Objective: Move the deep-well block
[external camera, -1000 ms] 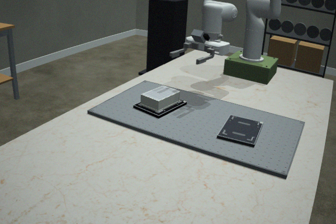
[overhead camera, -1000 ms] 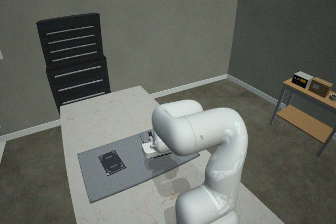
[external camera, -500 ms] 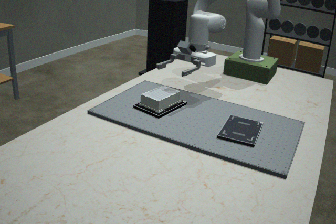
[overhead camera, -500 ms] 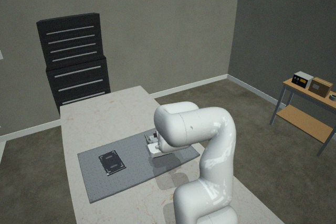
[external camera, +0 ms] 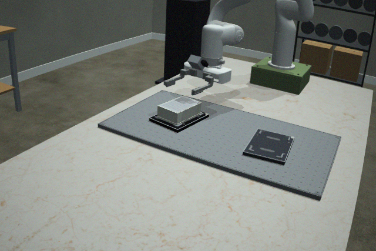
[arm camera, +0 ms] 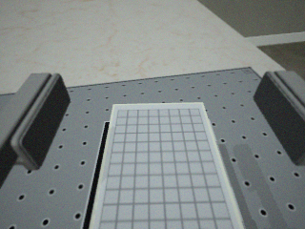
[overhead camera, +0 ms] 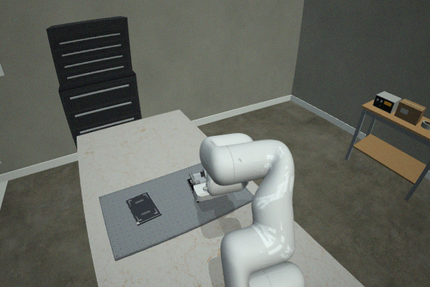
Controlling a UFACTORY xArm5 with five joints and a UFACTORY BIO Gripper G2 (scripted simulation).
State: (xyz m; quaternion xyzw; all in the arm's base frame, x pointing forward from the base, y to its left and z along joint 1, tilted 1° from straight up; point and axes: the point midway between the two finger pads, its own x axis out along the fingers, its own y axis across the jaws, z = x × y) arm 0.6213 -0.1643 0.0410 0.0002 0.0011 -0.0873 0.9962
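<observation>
My hand is 1 cm short of the white 96-well deep-well block and 8 cm above it. From my hand the other things lie so: plate nest N2: 3 cm ahead, 31 cm to the left, 10 cm below; then black plate nest N1: 1 cm ahead, 10 cm below.
</observation>
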